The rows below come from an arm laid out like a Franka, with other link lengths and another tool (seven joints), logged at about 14 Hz.
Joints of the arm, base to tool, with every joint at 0 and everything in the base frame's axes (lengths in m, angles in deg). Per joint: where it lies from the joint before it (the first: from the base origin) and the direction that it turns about. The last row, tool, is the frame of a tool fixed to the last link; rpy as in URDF.
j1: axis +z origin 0 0 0.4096
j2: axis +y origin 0 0 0
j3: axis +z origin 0 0 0.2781
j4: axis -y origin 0.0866 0 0
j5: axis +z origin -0.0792 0 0.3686
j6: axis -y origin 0 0 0
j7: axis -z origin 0.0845 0 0
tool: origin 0.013 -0.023 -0.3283 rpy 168.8 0 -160
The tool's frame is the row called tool.
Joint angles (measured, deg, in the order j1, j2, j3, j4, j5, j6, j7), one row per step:
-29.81, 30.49, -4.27, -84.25, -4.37, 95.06, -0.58
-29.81, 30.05, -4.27, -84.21, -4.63, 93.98, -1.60
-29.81, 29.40, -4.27, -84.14, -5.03, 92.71, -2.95
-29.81, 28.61, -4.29, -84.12, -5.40, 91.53, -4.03
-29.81, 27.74, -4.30, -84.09, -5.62, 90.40, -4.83
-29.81, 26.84, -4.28, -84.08, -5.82, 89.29, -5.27
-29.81, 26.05, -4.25, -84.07, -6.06, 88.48, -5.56
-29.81, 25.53, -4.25, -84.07, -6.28, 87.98, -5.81
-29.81, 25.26, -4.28, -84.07, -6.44, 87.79, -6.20
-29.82, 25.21, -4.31, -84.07, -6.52, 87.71, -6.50
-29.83, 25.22, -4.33, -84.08, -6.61, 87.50, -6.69
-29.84, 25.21, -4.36, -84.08, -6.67, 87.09, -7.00
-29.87, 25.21, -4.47, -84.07, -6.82, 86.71, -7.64
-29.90, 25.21, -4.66, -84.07, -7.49, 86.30, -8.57
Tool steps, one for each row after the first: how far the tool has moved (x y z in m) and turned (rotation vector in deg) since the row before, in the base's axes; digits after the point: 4 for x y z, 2 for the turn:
-0.0040, 0.0012, 0.0050, 0.48, 0.54, 0.94
-0.0044, 0.0006, 0.0074, 0.48, 0.53, 1.27
-0.0041, 0.0003, 0.0085, 0.31, 0.39, 0.99
-0.0033, 0.0008, 0.0091, 0.26, 0.22, 0.67
-0.0032, 0.0012, 0.0093, 0.14, 0.21, 0.36
-0.0023, 0.0004, 0.0081, -0.04, 0.08, 0.27
-0.0017, -0.0003, 0.0054, -0.08, 0.07, 0.24
-0.0007, -0.0008, 0.0028, -0.02, -0.02, 0.36
-0.0006, -0.0005, 0.0006, 0.06, 0.05, 0.25
-0.0015, 0.0001, 0.0000, 0.11, 0.23, 0.15
-0.0023, 0.0007, 0.0004, 0.27, 0.35, 0.21
-0.0029, -0.0006, 0.0004, 0.29, 0.36, 0.45
-0.0050, -0.0036, 0.0010, 0.00, 0.67, 0.80

